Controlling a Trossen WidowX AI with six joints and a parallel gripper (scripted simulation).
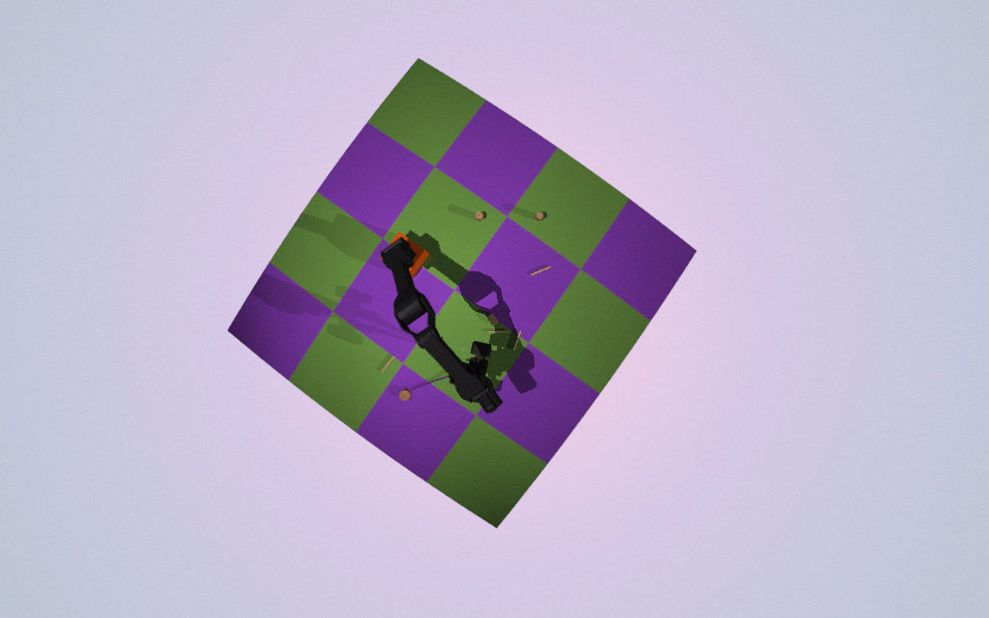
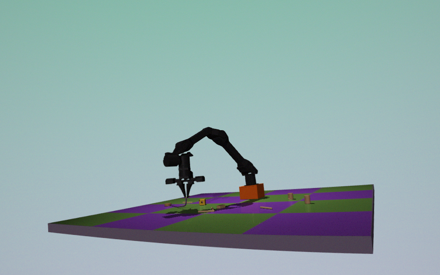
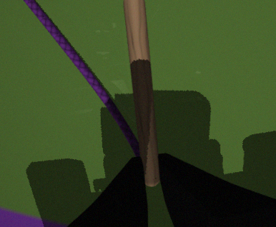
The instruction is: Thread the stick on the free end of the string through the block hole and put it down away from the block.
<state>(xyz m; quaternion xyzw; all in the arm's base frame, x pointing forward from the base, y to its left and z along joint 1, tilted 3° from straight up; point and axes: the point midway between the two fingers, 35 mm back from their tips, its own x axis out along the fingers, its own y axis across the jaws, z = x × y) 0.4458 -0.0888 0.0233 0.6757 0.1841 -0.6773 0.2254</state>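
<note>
My gripper tip is now 15 cm to the right of the small wooden piece, 8 cm past it and 5 cm above it. The rest, counted from my gripper tip: round wooden button 27 cm to the right, 11 cm behind, 5 cm below; then thin wooden stick 1 cm to the right, 1 cm behind.
</note>
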